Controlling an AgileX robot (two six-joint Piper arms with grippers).
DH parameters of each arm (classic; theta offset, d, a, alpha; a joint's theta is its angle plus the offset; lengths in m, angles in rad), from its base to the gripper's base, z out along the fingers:
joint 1: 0 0.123 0 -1.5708
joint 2: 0.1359 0 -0.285 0
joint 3: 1.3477 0 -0.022 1.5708
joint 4: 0 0.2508 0 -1.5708
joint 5: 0 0 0.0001 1.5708
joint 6: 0 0.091 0 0
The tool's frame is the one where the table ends.
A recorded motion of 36 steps. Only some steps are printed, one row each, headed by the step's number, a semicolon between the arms.
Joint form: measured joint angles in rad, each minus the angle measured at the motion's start. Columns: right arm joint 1, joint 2, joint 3, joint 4, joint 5, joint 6; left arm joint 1, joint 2, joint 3, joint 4, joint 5, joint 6.
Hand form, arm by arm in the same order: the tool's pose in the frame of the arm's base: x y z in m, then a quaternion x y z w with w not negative. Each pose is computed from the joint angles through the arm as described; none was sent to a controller.
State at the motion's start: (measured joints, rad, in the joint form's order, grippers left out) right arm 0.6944 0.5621 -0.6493 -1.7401 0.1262 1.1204; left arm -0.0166 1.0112 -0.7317 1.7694 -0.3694 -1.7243
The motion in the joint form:
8: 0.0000 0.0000 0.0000 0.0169 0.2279 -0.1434; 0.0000 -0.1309 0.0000 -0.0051 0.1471 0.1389
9: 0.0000 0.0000 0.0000 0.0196 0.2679 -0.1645; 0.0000 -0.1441 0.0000 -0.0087 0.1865 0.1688
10: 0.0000 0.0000 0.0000 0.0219 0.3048 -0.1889; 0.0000 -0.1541 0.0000 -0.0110 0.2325 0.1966
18: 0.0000 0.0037 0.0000 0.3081 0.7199 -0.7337; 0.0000 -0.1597 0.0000 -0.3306 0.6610 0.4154
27: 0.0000 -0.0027 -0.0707 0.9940 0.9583 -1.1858; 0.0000 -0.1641 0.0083 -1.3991 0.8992 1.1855
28: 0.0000 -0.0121 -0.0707 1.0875 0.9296 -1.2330; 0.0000 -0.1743 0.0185 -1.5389 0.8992 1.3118
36: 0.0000 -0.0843 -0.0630 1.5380 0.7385 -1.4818; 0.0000 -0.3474 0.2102 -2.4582 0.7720 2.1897
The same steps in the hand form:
8: 0.1030 0.0451 0.3909 -0.30366 0.54817 -0.13185 0.76806; 0.1896 -0.0227 0.3626 0.14630 0.72779 -0.02511 0.66954
9: 0.1041 0.0416 0.3911 -0.29470 0.55213 -0.15139 0.76511; 0.1873 -0.0193 0.3658 0.14259 0.72146 -0.00113 0.67761
10: 0.1050 0.0384 0.3912 -0.28787 0.55506 -0.17128 0.76138; 0.1856 -0.0152 0.3684 0.13599 0.71634 0.02480 0.68392
18: 0.1099 0.0036 0.3722 -0.28160 0.64454 -0.37328 0.60492; 0.1818 0.0230 0.3684 -0.04689 0.72960 0.14150 0.66743
27: 0.0922 0.0057 0.3415 -0.36259 0.79114 -0.24075 0.42973; 0.1705 0.0138 0.3272 -0.13115 0.85671 0.02224 0.49836
28: 0.0890 0.0115 0.3391 -0.38244 0.79086 -0.20222 0.43289; 0.1679 0.0077 0.3237 -0.11338 0.86529 -0.00537 0.48825
36: 0.0668 0.0376 0.3415 -0.45307 0.73874 -0.01660 0.49871; 0.1347 -0.0250 0.3034 0.00248 0.82240 -0.15885 0.54628

